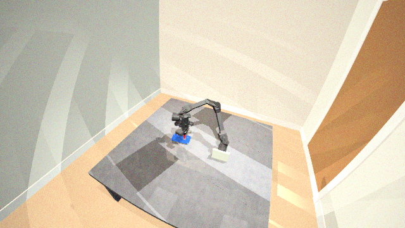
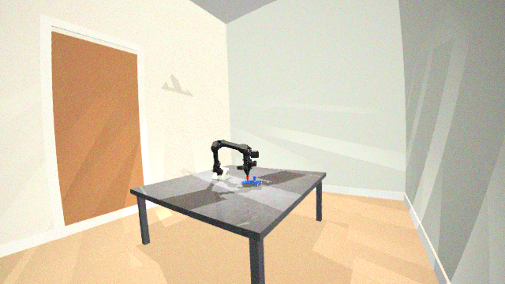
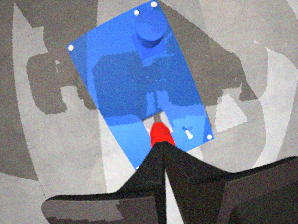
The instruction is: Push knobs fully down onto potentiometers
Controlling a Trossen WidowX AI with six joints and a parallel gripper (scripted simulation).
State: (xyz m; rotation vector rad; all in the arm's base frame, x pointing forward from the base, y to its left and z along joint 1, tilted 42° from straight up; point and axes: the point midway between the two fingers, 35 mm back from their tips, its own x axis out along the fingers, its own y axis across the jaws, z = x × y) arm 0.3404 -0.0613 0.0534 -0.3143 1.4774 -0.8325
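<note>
Now: the red knob 20 mm below my gripper tip. Round my gripper tip: blue knob: 80 mm ahead, 30 mm to the right, 10 mm below.
</note>
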